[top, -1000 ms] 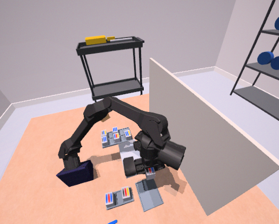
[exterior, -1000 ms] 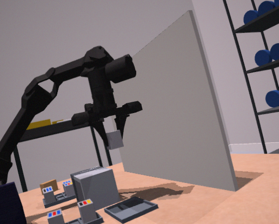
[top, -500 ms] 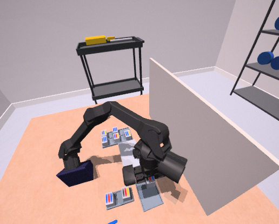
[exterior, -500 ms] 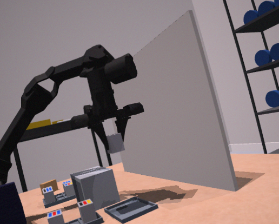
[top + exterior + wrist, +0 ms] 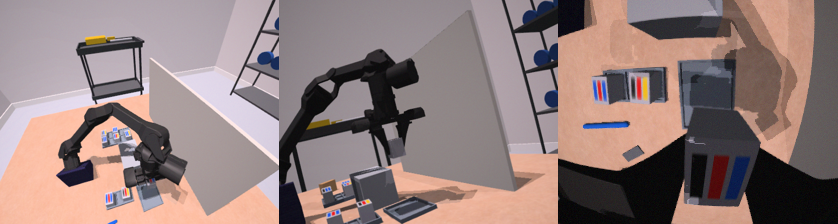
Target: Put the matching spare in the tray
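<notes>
Now: gripper tip 150 mm above the tray. From my gripper tip the other things lie so: rack: 140 mm behind, 10 mm to the left, 150 mm below; then tall grey panel: 190 mm ahead, 200 mm to the left, 70 mm above; then mounted unit: 60 mm behind, 190 mm to the left, 100 mm below.
</notes>
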